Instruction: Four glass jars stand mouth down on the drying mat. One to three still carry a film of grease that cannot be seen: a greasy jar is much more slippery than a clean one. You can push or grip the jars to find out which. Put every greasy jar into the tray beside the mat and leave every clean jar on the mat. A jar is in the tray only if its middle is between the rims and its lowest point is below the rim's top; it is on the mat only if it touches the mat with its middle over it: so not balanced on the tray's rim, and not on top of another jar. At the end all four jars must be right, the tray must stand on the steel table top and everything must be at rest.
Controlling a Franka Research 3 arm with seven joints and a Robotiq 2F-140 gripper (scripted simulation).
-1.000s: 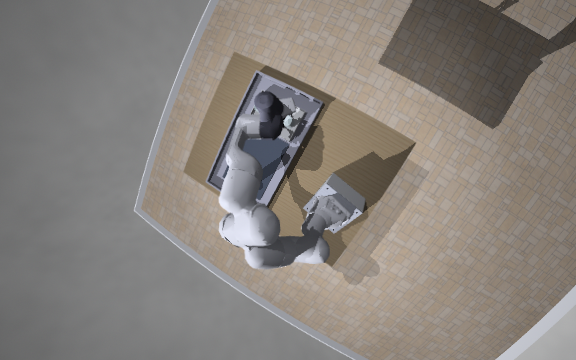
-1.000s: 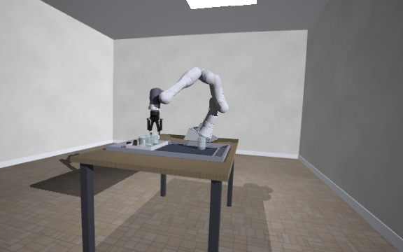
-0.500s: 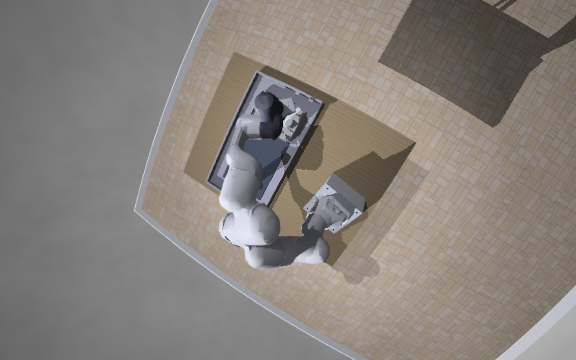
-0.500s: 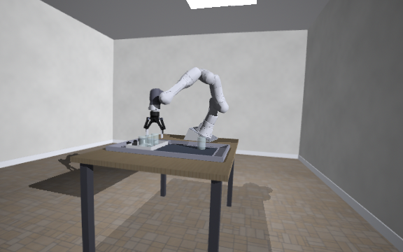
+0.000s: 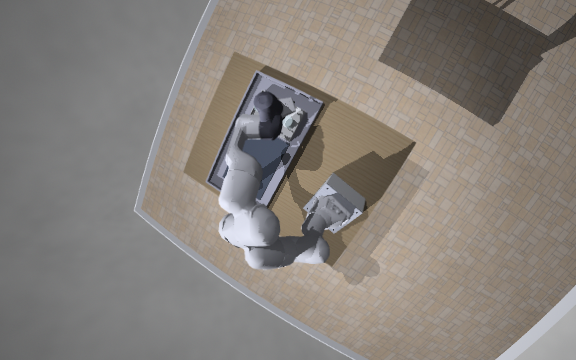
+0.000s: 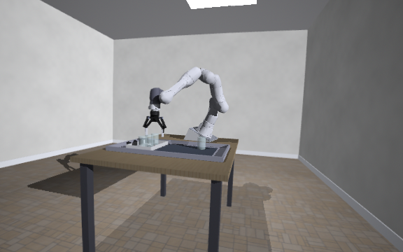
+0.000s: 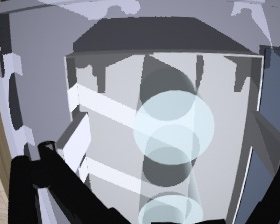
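The white tray is 90 mm ahead of my hand, 70 mm below it and 10 mm to the left of it. Round my hand: dark drying mat: 330 mm to the left, 80 mm below, 60 mm ahead.
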